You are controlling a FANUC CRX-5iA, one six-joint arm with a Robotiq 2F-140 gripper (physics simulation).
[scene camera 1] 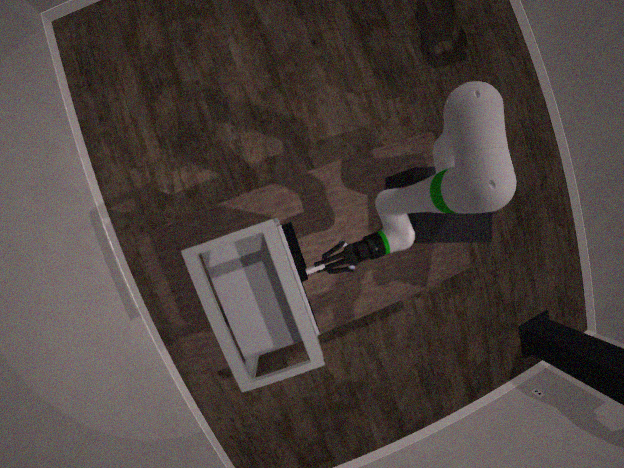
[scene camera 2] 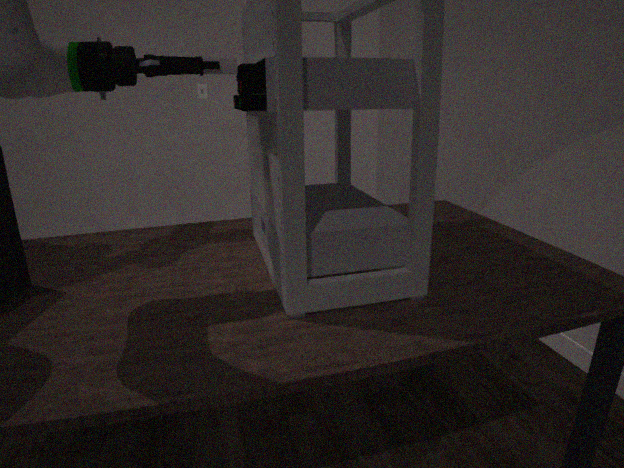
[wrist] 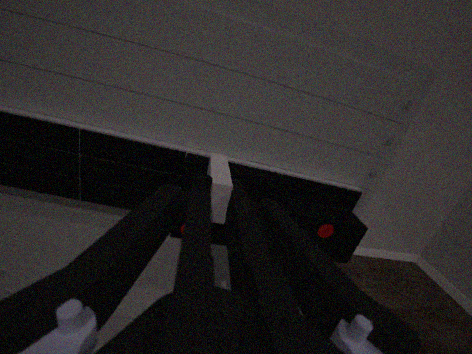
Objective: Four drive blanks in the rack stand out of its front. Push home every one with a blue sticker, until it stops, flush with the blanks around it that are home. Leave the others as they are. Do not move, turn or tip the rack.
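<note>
My gripper (scene camera 1: pixel 325 265) (scene camera 2: pixel 218 65) (wrist: pixel 215 168) is shut, with a narrow white tip (scene camera 1: pixel 315 269) (wrist: pixel 220 172) reaching beyond its fingers. The tip is at the front of the black bank of drive blanks (scene camera 1: pixel 294 251) (scene camera 2: pixel 253 86) (wrist: pixel 107 165); whether it touches is unclear. The bank is on the front of the upright grey rack (scene camera 1: pixel 290 287) (scene camera 2: pixel 290 166). In the wrist view, a blank with a red sticker (wrist: pixel 325 230) stands out at the right. Part of another red sticker (wrist: pixel 183 229) shows beside a finger. Fingers hide several blanks. No blue sticker shows.
The white arm (scene camera 1: pixel 476 146) extends from the right in scene camera 1. Grey panels (wrist: pixel 150 75) of the rack's front lie above the black bank in the wrist view. The rack stands on a brown wooden surface (scene camera 2: pixel 241 347). A dark post (scene camera 1: pixel 569 347) is at the lower right.
</note>
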